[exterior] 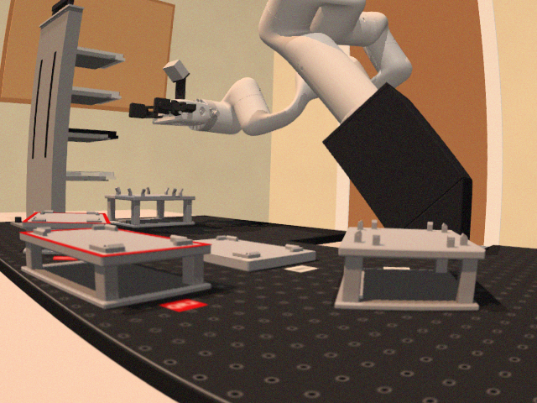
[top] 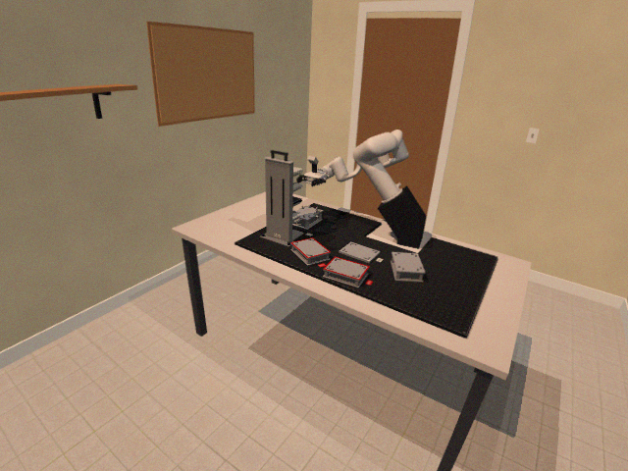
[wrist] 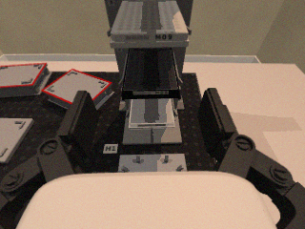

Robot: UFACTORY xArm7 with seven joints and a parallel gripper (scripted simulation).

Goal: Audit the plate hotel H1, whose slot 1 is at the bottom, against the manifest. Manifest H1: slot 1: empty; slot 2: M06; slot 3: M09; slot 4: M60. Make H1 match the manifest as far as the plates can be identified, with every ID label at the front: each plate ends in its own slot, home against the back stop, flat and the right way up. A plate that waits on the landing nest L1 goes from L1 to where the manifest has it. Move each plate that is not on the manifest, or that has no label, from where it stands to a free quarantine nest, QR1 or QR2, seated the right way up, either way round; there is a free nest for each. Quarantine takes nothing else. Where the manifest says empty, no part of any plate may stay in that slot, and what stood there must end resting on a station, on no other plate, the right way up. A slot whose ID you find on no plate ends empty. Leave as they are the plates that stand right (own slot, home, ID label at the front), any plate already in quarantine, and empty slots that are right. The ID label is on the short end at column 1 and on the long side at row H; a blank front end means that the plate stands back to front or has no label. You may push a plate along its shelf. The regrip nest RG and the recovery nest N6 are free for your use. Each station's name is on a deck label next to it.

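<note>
The pale plate lies 15 cm ahead of my hand, 9 cm above it and 2 cm to the left of it. The rest, counted from my hand: hotel tower (23 cm ahead, 4 cm below, 3 cm to the left); then black plate (15 cm ahead, 7 cm below, 2 cm to the left); then clear plate (15 cm ahead, 14 cm below, 2 cm to the left).
</note>
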